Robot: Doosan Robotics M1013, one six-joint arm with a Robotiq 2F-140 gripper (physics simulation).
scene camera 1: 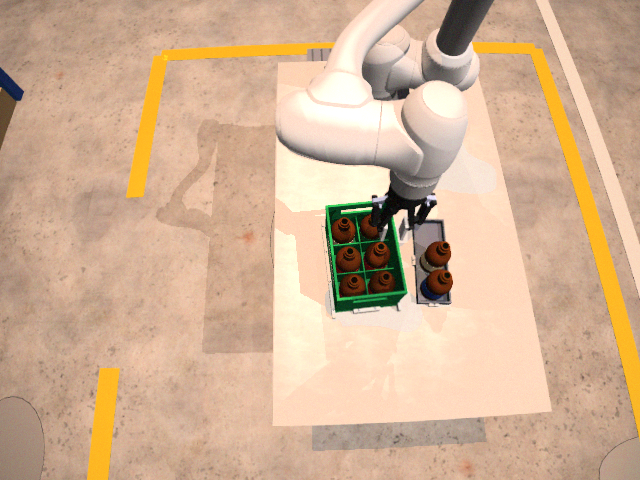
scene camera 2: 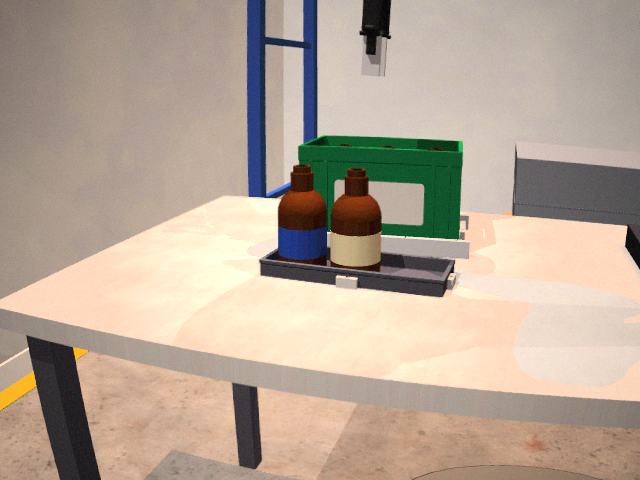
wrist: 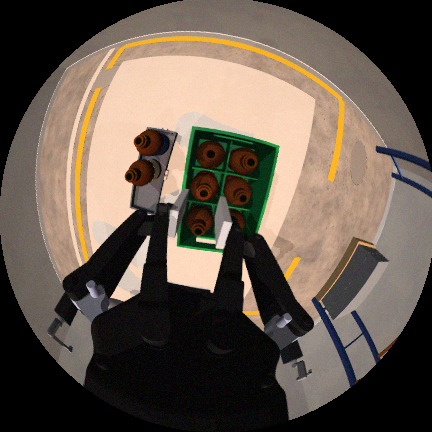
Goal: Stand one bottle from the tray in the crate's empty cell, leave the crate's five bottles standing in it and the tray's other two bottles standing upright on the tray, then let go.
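Frame: origin at the arm's base, x ahead, y left, z up, level; centimetres.
Seen in the pictures: gripper, fingertip midpoint: point(scene camera 1: 390, 235) point(scene camera 2: 373, 75) point(wrist: 201, 202); arm's base at its link origin: point(scene camera 1: 373, 92).
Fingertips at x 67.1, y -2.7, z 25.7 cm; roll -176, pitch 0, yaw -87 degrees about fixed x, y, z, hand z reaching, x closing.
Note:
Pixels of each thing's top centre, then the offset from my fingertips to it. "spot": a spot on its surface instead. Level surfaces: height alone.
- green crate at its top centre: point(scene camera 2: 386, 142) point(wrist: 225, 197) point(scene camera 1: 365, 247) dx -1.2, dy -4.9, dz -12.0 cm
- tray side at a spot on its surface: point(wrist: 204, 186) point(scene camera 1: 381, 251) spot: dx -0.4, dy -0.2, dz -13.4 cm
- grey tray at its top centre: point(scene camera 2: 358, 259) point(wrist: 148, 171) point(scene camera 1: 431, 259) dx -2.6, dy +17.6, dz -27.0 cm
- blue-labelled bottle at its top centre: point(scene camera 2: 301, 165) point(wrist: 137, 140) point(scene camera 1: 447, 275) dx +6.3, dy +17.3, dz -13.5 cm
- cream-labelled bottle at its top centre: point(scene camera 2: 356, 169) point(wrist: 128, 176) point(scene camera 1: 445, 245) dx -2.2, dy +17.8, dz -13.5 cm
- pale table at its surface level: dz -29.5 cm
The green crate point(scene camera 1: 369, 301) point(scene camera 2: 444, 196) point(wrist: 261, 190) has a brown bottle in each cell. The middle bottle on the tray side point(scene camera 1: 377, 255) point(wrist: 204, 186) stands upright among them. The back bottle away from the tray point(scene camera 1: 343, 230) is partly hidden by a finger in the wrist view. The grey tray point(scene camera 1: 429, 232) point(scene camera 2: 413, 266) point(wrist: 147, 195) holds a blue-labelled bottle point(scene camera 1: 439, 283) point(scene camera 2: 302, 217) point(wrist: 149, 142) and a cream-labelled bottle point(scene camera 1: 438, 254) point(scene camera 2: 355, 217) point(wrist: 141, 172), both upright. My gripper point(scene camera 1: 392, 232) point(scene camera 2: 373, 62) point(wrist: 201, 202) is open and empty, well above the crate.
The crate and tray stand side by side on the pale table point(scene camera 1: 413, 372) point(scene camera 2: 310, 320) point(wrist: 240, 90). Small light blocks sit against their edges. A blue rack point(scene camera 2: 255, 103) and a grey box point(scene camera 2: 573, 186) stand beyond the table.

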